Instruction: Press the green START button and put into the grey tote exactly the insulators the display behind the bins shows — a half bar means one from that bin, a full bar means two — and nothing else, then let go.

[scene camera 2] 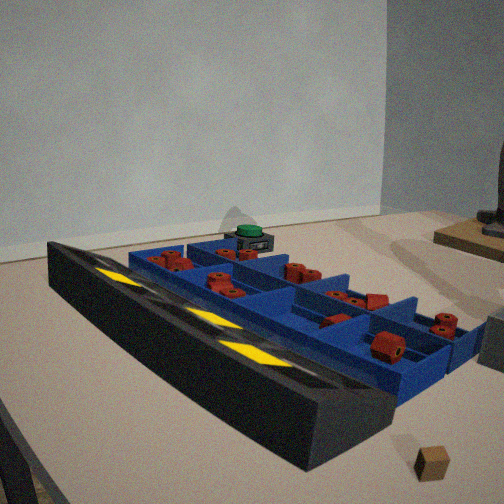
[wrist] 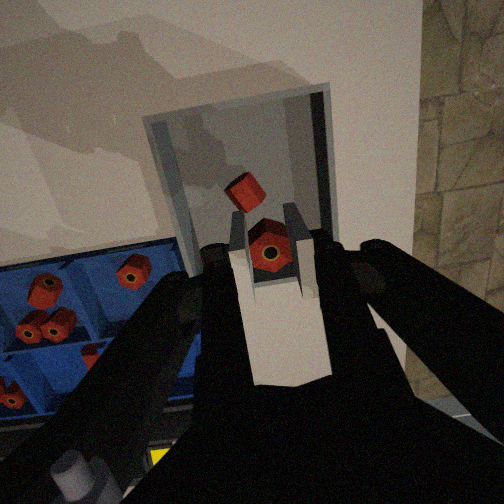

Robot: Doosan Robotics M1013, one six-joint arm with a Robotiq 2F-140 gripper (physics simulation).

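In the wrist view my gripper [wrist: 267, 235] is shut on a red hexagonal insulator [wrist: 270, 248] and holds it over the near edge of the grey tote [wrist: 245, 165]. Another red insulator [wrist: 245, 191] lies inside the tote. The blue bins [scene camera 2: 300, 300] hold several red insulators; some show in the wrist view at lower left [wrist: 45, 310]. The black display [scene camera 2: 200, 330] shows three yellow bars [scene camera 2: 255, 353]. The green START button [scene camera 2: 249, 231] stands behind the bins. The gripper is out of the scene camera's view; only the tote's corner [scene camera 2: 492, 340] shows there.
A small brown cube [scene camera 2: 432, 462] lies on the floor near the display's end. The robot base on a wooden plate [scene camera 2: 475, 237] is at the far right. A stone-textured wall [wrist: 460, 150] runs to the tote's right in the wrist view.
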